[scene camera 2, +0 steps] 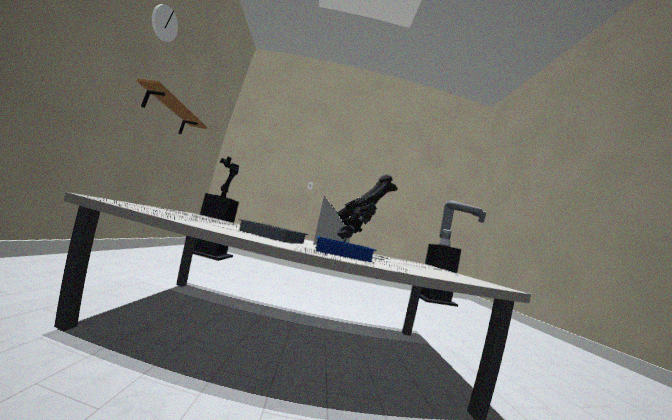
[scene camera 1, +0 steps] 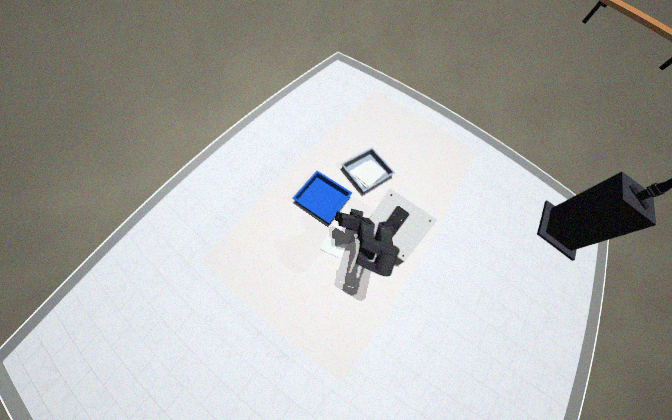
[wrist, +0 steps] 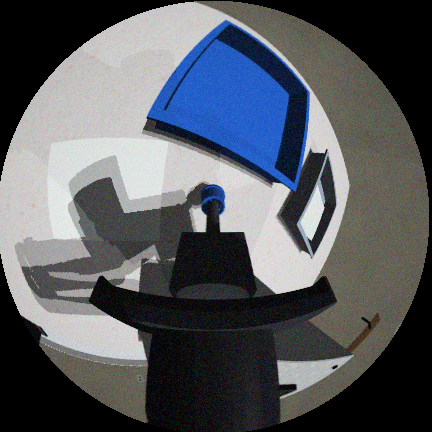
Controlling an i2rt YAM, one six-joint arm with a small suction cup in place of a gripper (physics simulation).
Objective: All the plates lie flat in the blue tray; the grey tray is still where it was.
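Frame: origin at the arm's base, x ahead, y left, z up, level; millimetres.
Where they show: end effector, tool point: (wrist: pixel 212 194); arm's base, origin of the base link: (scene camera 2: pixel 338 218) (scene camera 1: pixel 391 226) (wrist: pixel 227 385).
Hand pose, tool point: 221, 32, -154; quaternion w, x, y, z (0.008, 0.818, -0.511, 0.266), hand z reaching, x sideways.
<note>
Things, the pixels of their centre, and the offset from my tool point, as dx, dy, dz.
- blue tray, body centre: (wrist: pixel 257 93) (scene camera 2: pixel 342 248) (scene camera 1: pixel 322 197) +173, -7, +4
- grey tray, body centre: (wrist: pixel 316 208) (scene camera 2: pixel 273 232) (scene camera 1: pixel 367 170) +76, -323, +4
- white square plate, body centre: (wrist: pixel 96 190) (scene camera 1: pixel 336 240) -35, +136, -18
The blue tray (scene camera 1: pixel 322 197) (scene camera 2: pixel 344 248) (wrist: pixel 238 100) lies flat on the mat and holds nothing. The grey tray (scene camera 1: pixel 386 166) (scene camera 2: pixel 272 232) (wrist: pixel 328 177) sits just behind it to the right, with white plates (scene camera 1: pixel 368 172) (wrist: pixel 312 211) lying inside. One white square plate (scene camera 1: pixel 328 248) (wrist: pixel 132 160) lies flat on the mat near the blue tray's near corner, partly in the arm's shadow. My suction cup (scene camera 1: pixel 339 217) (wrist: pixel 212 195) hangs low over the mat between this plate and the blue tray, carrying nothing. In the side view the arm (scene camera 2: pixel 363 208) leans down behind the blue tray.
The arm's base stands on a light grey mounting plate (scene camera 1: pixel 413 225). A dark object (scene camera 1: pixel 542 221) sits at the table's right edge. In the side view, two black boxes with stands (scene camera 2: pixel 219 206) (scene camera 2: pixel 444 254) sit at the table's far corners.
</note>
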